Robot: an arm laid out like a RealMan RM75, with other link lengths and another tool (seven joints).
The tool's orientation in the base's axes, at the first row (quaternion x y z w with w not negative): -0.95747 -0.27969 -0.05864 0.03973
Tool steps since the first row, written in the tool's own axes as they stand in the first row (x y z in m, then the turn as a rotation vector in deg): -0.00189 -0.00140 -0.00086 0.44 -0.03 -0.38; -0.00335 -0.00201 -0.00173 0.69 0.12 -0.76; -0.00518 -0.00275 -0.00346 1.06 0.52 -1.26; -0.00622 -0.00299 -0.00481 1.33 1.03 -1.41; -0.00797 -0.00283 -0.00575 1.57 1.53 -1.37; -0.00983 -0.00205 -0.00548 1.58 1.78 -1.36; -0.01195 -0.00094 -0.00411 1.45 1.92 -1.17; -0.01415 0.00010 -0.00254 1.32 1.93 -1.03; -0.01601 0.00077 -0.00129 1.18 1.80 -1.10; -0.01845 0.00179 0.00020 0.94 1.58 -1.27; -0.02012 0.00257 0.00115 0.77 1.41 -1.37
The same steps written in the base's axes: -0.00242 0.00008 0.00066 0.32 0.22 0.44; -0.00404 -0.00028 0.00135 0.57 0.18 0.84; -0.00613 -0.00082 0.00285 1.05 -0.01 1.37; -0.00725 -0.00131 0.00405 1.54 -0.31 1.53; -0.00872 -0.00248 0.00474 2.02 -0.60 1.50; -0.00983 -0.00409 0.00419 2.16 -0.81 1.48; -0.01088 -0.00600 0.00250 2.15 -0.97 1.27; -0.01201 -0.00787 0.00061 2.05 -1.03 1.11; -0.01310 -0.00929 -0.00091 1.86 -1.01 1.17; -0.01445 -0.01128 -0.00276 1.53 -0.97 1.32; -0.01534 -0.01272 -0.00396 1.28 -0.93 1.40
